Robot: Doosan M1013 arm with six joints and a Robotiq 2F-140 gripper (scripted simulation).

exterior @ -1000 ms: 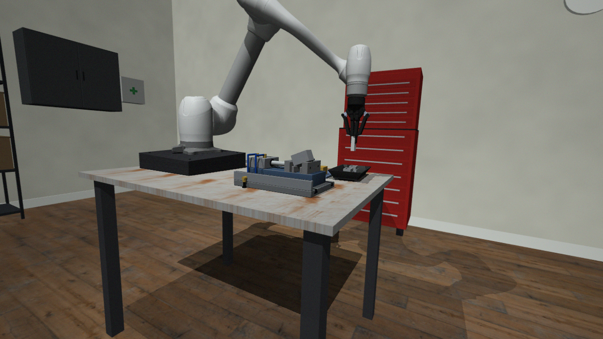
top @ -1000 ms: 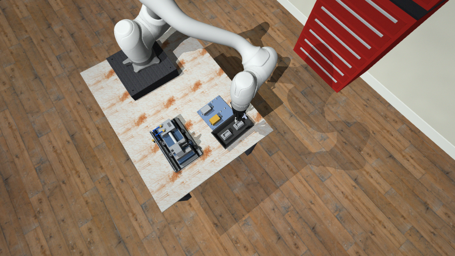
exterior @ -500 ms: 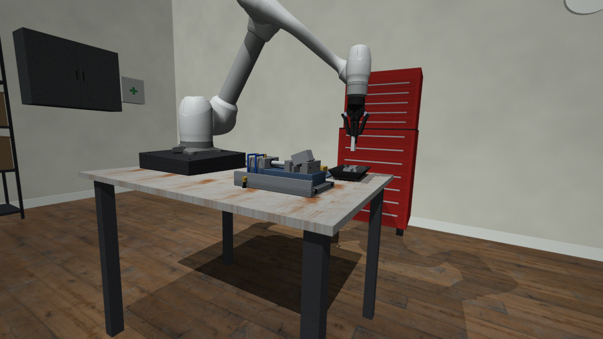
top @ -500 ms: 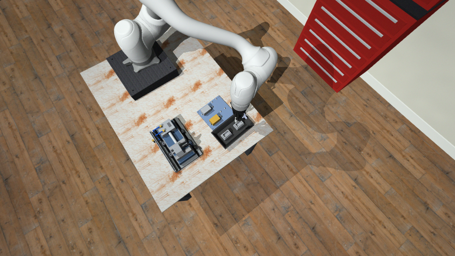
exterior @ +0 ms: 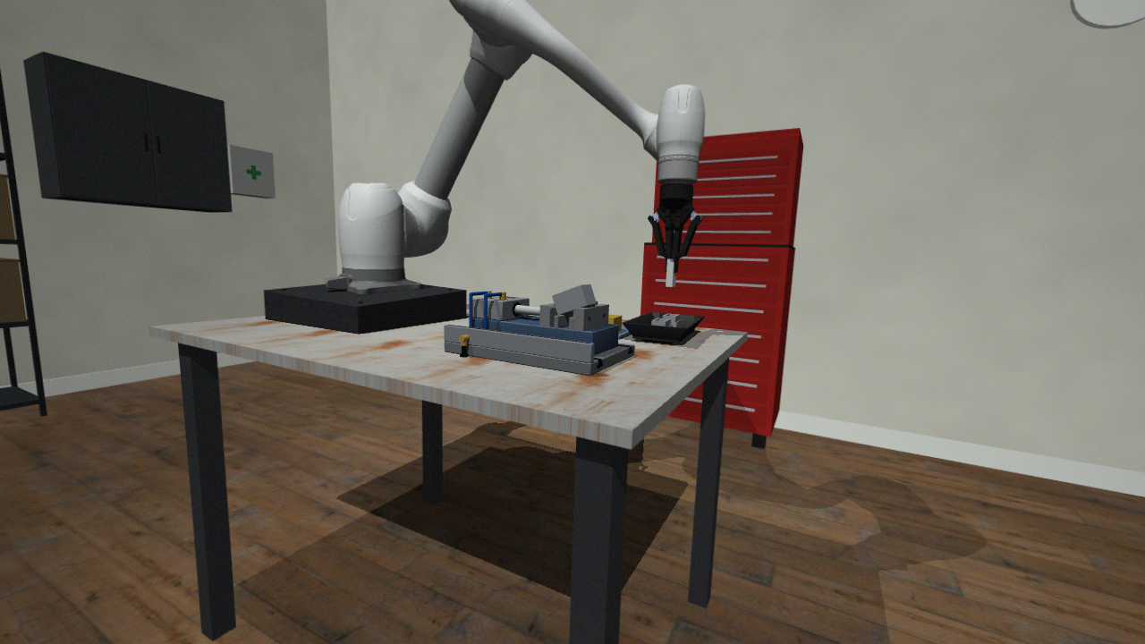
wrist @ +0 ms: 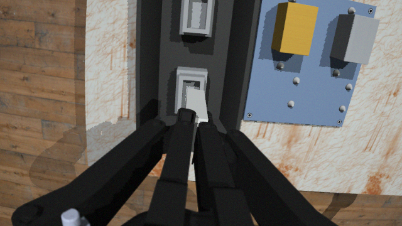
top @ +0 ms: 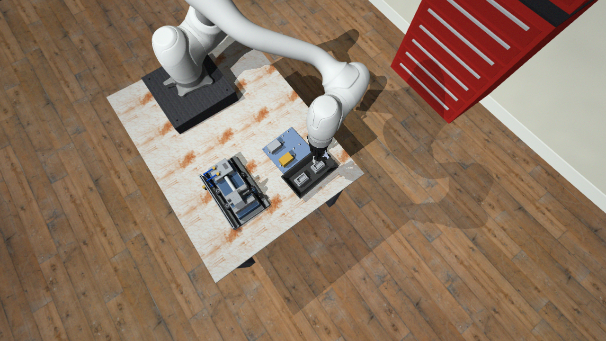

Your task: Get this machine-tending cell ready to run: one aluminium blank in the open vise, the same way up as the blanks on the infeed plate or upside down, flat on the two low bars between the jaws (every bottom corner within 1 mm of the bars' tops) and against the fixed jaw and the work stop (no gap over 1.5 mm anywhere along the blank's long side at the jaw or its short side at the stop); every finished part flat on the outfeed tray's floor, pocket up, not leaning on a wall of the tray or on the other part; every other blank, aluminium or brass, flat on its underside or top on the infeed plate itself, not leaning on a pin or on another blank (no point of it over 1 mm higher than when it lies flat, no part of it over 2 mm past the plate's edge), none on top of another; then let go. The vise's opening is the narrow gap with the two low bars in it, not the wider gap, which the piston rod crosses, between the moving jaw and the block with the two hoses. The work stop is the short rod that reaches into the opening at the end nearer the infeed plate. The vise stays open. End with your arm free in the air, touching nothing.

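Now: the aluminium blank 38 cm to the right of my hand and 4 cm below it. From my hand the other things lie so: work stop: 1 cm behind, 32 cm to the right, 6 cm below; then brass blank: 10 cm behind, 10 cm to the right, 12 cm below; then infeed plate: 15 cm behind, 7 cm to the right, 15 cm below.
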